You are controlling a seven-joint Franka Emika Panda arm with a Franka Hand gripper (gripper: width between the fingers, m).
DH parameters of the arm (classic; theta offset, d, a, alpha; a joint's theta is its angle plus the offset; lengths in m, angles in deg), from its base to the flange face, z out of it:
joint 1: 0 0.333 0 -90
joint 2: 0 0 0 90
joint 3: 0 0.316 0.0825 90
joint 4: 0 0 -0.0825 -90
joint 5: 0 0.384 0 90
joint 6: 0 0 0.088 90
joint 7: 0 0.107 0 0
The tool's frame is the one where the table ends.
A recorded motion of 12 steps. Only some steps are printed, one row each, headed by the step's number.
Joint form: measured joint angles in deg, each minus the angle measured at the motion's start. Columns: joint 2, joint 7, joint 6, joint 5, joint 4, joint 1, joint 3.
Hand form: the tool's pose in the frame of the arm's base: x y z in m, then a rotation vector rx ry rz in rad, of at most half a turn. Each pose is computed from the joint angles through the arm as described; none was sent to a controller.
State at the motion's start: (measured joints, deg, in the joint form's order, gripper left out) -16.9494 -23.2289 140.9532 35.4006 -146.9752 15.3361 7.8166
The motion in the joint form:
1: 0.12 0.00 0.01 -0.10 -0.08 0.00 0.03
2: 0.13 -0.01 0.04 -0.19 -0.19 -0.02 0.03
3: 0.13 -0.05 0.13 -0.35 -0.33 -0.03 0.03
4: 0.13 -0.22 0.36 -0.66 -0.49 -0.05 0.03
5: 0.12 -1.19 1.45 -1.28 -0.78 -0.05 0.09
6: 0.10 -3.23 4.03 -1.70 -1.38 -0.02 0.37
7: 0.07 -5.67 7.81 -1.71 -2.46 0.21 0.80
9: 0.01 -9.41 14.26 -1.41 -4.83 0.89 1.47
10: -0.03 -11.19 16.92 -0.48 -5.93 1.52 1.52
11: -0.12 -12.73 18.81 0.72 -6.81 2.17 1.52
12: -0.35 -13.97 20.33 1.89 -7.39 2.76 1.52
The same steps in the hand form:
1: 0.4052 0.1724 0.3843 -2.6969 -0.4910 -0.2605
2: 0.4049 0.1720 0.3834 -2.6986 -0.4920 -0.2587
3: 0.4044 0.1715 0.3825 -2.7011 -0.4949 -0.2580
4: 0.4042 0.1709 0.3816 -2.7049 -0.5029 -0.2610
5: 0.4046 0.1699 0.3811 -2.7114 -0.5339 -0.2854
6: 0.4053 0.1690 0.3807 -2.7173 -0.5855 -0.3420
7: 0.4045 0.1686 0.3788 -2.7223 -0.6408 -0.4162
9: 0.3995 0.1676 0.3722 -2.7309 -0.7250 -0.5276
10: 0.3962 0.1671 0.3688 -2.7293 -0.7503 -0.5701
11: 0.3928 0.1670 0.3660 -2.7250 -0.7662 -0.5989
12: 0.3902 0.1674 0.3658 -2.7189 -0.7758 -0.6283

